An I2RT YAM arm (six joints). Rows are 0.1 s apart.
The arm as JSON. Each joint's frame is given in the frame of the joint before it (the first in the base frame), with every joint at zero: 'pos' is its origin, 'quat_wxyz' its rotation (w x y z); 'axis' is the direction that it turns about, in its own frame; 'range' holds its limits. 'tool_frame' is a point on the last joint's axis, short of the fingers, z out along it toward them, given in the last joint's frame.
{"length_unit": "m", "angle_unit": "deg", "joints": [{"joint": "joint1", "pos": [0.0, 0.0, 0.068], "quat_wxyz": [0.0, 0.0, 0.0, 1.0], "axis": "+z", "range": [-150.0, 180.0]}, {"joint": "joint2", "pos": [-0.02, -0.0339, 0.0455], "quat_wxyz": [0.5, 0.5, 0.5, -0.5], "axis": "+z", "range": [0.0, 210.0]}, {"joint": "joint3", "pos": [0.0, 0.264, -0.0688], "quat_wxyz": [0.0, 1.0, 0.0, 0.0], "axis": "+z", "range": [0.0, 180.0]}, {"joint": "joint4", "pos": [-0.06, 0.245, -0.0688], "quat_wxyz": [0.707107, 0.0, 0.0, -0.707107], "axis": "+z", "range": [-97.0, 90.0]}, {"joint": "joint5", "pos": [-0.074, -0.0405, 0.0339], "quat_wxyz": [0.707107, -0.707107, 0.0, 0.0], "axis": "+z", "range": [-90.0, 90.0]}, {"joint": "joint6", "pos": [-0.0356, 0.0, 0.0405], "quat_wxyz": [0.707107, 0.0, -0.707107, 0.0], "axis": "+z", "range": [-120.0, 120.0]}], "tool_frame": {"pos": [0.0, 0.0, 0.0], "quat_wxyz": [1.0, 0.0, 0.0, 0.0]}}
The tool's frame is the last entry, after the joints.
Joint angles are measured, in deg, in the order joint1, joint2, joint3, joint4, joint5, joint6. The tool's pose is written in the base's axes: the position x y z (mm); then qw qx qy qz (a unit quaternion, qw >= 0). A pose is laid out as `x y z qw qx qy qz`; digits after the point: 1 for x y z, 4 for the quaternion.
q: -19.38 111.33 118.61 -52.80 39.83 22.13
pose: 390.9 -161.7 377.7 0.3633 0.4290 0.7681 -0.3067
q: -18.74 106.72 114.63 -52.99 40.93 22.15
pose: 372.8 -151.1 388.0 0.3674 0.4276 0.7646 -0.3123
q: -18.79 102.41 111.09 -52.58 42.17 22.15
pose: 354.1 -145.7 398.0 0.3749 0.4322 0.7551 -0.3202
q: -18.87 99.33 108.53 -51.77 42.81 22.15
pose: 341.1 -142.2 404.7 0.3839 0.4361 0.7469 -0.3233
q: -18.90 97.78 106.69 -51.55 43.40 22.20
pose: 334.5 -140.4 404.6 0.3828 0.4377 0.7446 -0.3277
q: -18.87 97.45 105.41 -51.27 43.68 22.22
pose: 333.8 -140.1 400.2 0.3777 0.4371 0.7463 -0.3307
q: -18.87 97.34 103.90 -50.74 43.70 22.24
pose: 334.4 -140.3 393.4 0.3712 0.4358 0.7496 -0.3320
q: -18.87 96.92 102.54 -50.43 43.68 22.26
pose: 333.2 -139.9 389.0 0.3666 0.4349 0.7522 -0.3328
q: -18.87 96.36 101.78 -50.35 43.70 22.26
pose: 330.9 -139.1 388.3 0.3657 0.4347 0.7526 -0.3331
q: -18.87 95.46 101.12 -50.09 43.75 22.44
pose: 327.2 -137.9 390.4 0.3699 0.4368 0.7497 -0.3321
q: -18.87 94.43 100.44 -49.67 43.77 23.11
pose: 323.1 -136.5 393.2 0.3775 0.4425 0.7439 -0.3289
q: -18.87 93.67 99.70 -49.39 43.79 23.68
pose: 320.1 -135.5 393.9 0.3814 0.4467 0.7404 -0.3267
